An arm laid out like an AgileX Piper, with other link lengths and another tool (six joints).
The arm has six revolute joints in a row. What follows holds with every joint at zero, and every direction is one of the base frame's. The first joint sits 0.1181 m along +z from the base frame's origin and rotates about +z. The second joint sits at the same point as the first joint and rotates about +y. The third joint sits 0.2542 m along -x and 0.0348 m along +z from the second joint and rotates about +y. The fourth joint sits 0.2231 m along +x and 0.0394 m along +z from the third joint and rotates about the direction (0.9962, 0, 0.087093). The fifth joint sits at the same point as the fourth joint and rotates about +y. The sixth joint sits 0.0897 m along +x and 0.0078 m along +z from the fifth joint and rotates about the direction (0.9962, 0, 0.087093). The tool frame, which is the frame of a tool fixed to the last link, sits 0.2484 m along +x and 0.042 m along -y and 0.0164 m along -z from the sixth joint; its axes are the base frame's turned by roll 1.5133, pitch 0.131 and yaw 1.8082 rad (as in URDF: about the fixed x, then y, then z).
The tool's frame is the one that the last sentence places.
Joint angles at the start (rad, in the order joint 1, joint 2, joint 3, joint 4, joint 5, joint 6): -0.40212 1.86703 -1.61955 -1.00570 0.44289 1.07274
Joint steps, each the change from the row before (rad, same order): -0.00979 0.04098 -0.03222 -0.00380 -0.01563 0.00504; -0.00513 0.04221 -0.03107 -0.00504 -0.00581 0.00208; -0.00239 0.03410 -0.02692 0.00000 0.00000 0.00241; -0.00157 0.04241 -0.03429 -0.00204 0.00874 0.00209; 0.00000 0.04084 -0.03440 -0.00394 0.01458 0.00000; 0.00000 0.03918 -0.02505 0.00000 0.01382 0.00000; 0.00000 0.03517 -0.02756 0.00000 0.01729 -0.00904; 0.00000 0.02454 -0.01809 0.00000 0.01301 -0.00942; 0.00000 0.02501 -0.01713 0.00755 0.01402 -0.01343; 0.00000 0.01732 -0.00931 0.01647 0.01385 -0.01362; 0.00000 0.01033 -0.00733 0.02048 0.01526 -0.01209; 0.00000 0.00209 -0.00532 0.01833 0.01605 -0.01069; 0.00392 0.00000 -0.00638 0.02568 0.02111 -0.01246
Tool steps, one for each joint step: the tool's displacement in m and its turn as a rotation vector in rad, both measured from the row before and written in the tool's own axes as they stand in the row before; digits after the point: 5 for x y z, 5 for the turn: -0.00094 -0.00219 0.01186 -0.00117 0.00292 0.00187; -0.00095 -0.00524 0.01127 0.00707 -0.00106 -0.00285; -0.00041 -0.00499 0.00869 0.00667 -0.00215 0.00252; -0.00216 -0.00735 0.00970 0.01221 -0.00909 0.00099; -0.00295 -0.00733 0.00852 0.01391 -0.01296 -0.00258; -0.00218 -0.01189 0.00842 0.02157 -0.01139 0.00000; -0.00351 -0.00878 0.00670 0.01926 -0.01421 -0.00749; -0.00268 -0.00684 0.00457 0.01593 -0.01059 -0.00834; -0.00197 -0.00894 0.00475 0.02020 -0.00918 -0.00521; -0.00094 -0.01003 0.00314 0.02196 -0.00626 0.00290; -0.00093 -0.00816 0.00124 0.01846 -0.00592 0.00916; -0.00167 -0.00452 -0.00114 0.01239 -0.00681 0.00971; 0.00068 -0.00487 -0.00208 0.01424 -0.00453 0.01397
